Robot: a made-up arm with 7 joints. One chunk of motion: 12 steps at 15 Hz.
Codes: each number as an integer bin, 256 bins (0 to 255) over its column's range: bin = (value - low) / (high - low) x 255, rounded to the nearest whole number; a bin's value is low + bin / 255 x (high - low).
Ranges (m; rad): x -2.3..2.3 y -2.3..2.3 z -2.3..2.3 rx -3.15..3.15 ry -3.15..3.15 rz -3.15..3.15
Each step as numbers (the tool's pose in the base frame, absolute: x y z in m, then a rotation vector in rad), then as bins.
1 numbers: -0.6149 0.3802 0.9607 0.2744 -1.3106 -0.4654
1 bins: 93 149 181 139 74 109
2 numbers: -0.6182 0.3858 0.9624 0.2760 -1.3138 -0.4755
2 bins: 93 149 181 139 74 108
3 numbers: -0.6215 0.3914 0.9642 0.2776 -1.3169 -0.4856
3 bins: 93 149 181 139 74 108
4 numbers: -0.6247 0.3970 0.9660 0.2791 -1.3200 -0.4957
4 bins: 93 150 181 139 74 107
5 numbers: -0.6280 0.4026 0.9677 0.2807 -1.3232 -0.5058
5 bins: 93 150 181 139 74 107
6 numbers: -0.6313 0.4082 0.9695 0.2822 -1.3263 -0.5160
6 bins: 93 150 181 139 74 107
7 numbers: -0.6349 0.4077 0.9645 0.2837 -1.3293 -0.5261
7 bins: 92 150 181 139 74 106
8 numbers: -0.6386 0.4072 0.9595 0.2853 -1.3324 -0.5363
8 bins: 92 150 181 139 74 106
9 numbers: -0.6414 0.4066 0.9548 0.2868 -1.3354 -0.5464
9 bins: 92 150 180 139 73 105
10 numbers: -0.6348 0.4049 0.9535 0.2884 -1.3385 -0.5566
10 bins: 92 150 180 139 73 105
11 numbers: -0.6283 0.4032 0.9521 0.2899 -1.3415 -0.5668
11 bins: 93 150 180 139 73 105
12 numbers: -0.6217 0.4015 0.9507 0.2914 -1.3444 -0.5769
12 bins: 93 150 180 139 73 104
